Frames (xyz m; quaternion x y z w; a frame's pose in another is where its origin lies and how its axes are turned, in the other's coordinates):
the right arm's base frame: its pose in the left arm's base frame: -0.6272 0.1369 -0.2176 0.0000 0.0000 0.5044 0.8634
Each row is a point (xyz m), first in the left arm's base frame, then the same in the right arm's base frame.
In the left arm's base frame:
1: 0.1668 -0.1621 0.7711
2: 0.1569 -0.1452 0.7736
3: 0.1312 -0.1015 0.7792
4: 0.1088 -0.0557 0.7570
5: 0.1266 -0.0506 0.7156
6: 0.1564 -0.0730 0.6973
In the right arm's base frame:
1: 0.1295 -0.8385 0.9887
2: 0.1393 -0.8216 0.9912
3: 0.1648 -0.7777 0.9968
4: 0.1937 -0.7357 0.9746
5: 0.2069 -0.7487 0.9332
6: 0.2020 -0.7857 0.9149

